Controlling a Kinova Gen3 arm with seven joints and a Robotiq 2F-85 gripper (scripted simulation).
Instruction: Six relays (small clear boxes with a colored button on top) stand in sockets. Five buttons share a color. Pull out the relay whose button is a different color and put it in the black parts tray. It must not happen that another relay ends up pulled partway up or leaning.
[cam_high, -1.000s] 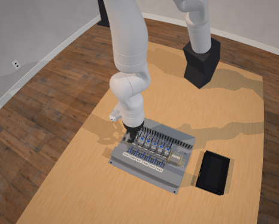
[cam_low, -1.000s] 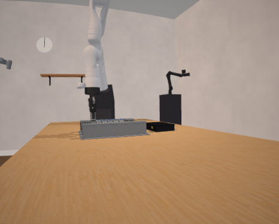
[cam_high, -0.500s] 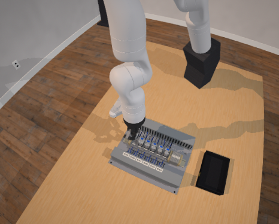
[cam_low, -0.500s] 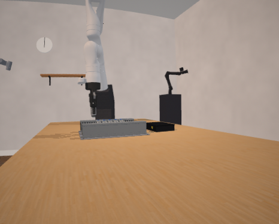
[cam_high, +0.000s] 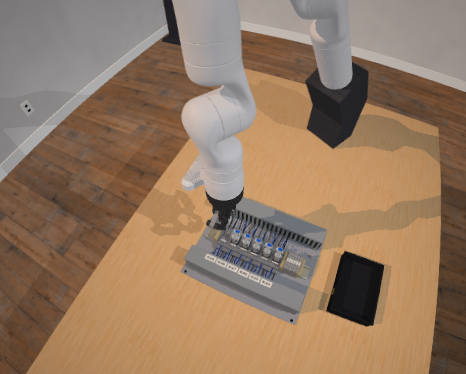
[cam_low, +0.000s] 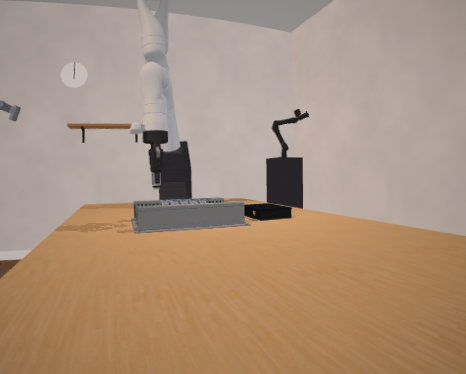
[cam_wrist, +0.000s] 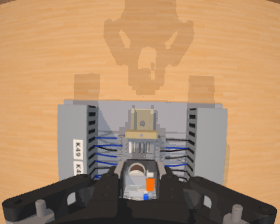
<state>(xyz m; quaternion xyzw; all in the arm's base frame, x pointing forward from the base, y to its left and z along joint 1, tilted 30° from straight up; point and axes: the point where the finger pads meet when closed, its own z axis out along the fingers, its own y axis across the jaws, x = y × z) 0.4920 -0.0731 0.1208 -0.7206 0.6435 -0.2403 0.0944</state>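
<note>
My gripper is now 36 cm to the right of the black parts tray, 12 cm above it and 3 cm past it. Also, from my hand: relay (1 cm below).
</note>
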